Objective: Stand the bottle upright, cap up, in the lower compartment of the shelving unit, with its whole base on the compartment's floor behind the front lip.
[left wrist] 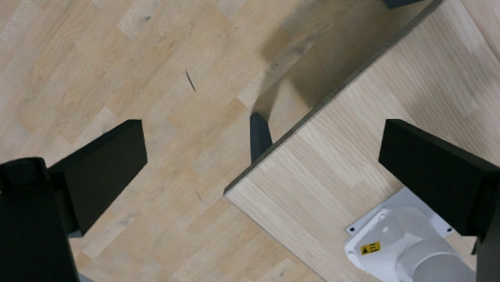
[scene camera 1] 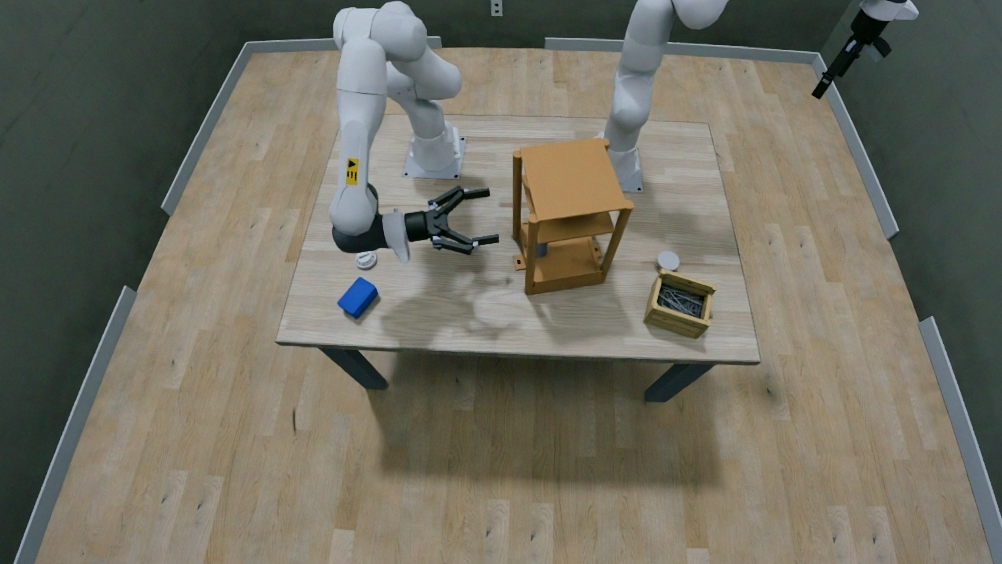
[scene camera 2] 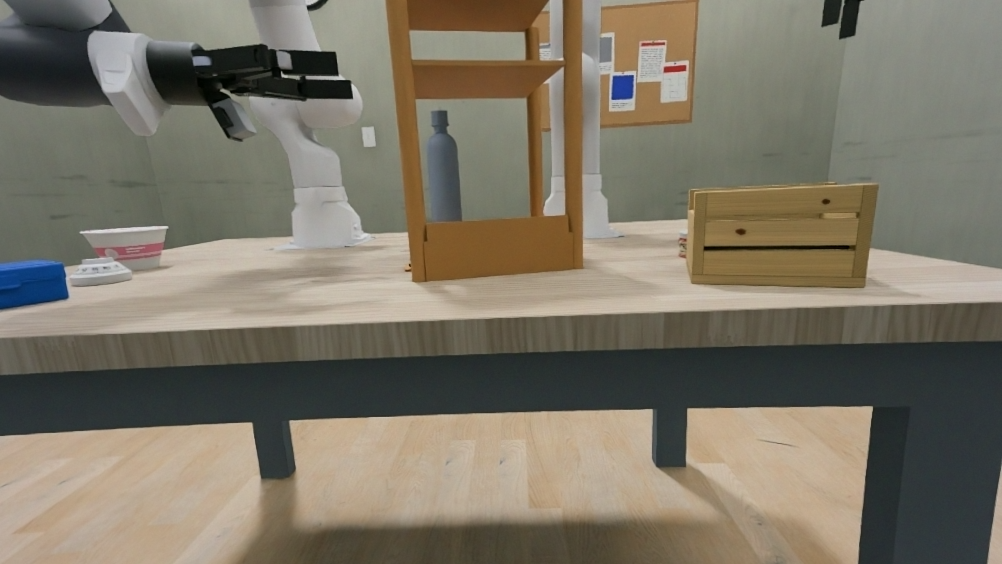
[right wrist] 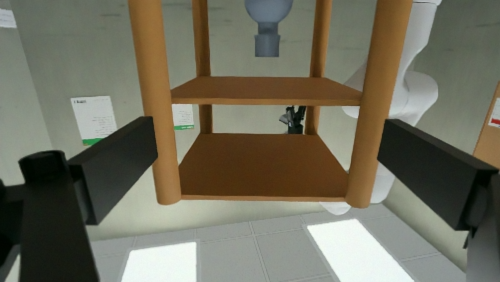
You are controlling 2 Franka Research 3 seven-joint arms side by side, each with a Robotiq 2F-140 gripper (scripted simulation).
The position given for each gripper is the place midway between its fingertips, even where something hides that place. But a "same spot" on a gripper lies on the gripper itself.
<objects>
The right gripper shows in scene camera 1, in scene camera 2 and in the right wrist view [267,138]; in the left wrist view it is out of frame. One and the same spot on the right gripper: [scene camera 2: 241,59] is [scene camera 1: 458,250].
</objects>
